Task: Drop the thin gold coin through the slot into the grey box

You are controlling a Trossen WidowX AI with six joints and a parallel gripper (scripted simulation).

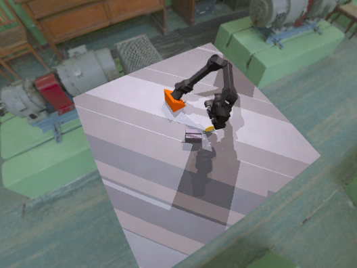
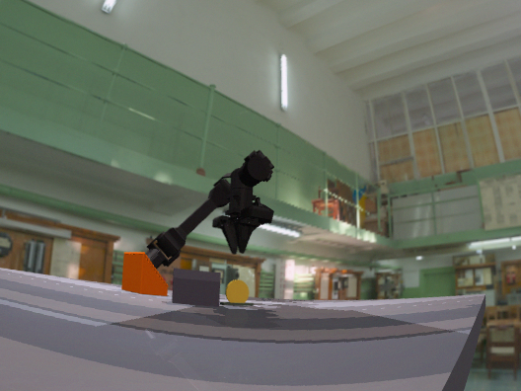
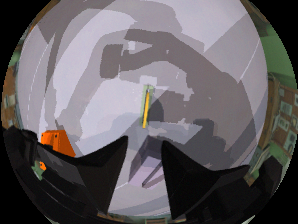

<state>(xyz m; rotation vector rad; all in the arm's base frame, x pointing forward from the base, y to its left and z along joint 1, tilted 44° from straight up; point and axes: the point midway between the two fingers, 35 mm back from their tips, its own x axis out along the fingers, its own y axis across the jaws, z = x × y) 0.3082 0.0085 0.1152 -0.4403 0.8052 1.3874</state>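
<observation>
Now: the gold coin 100 mm below my gripper tip.
</observation>
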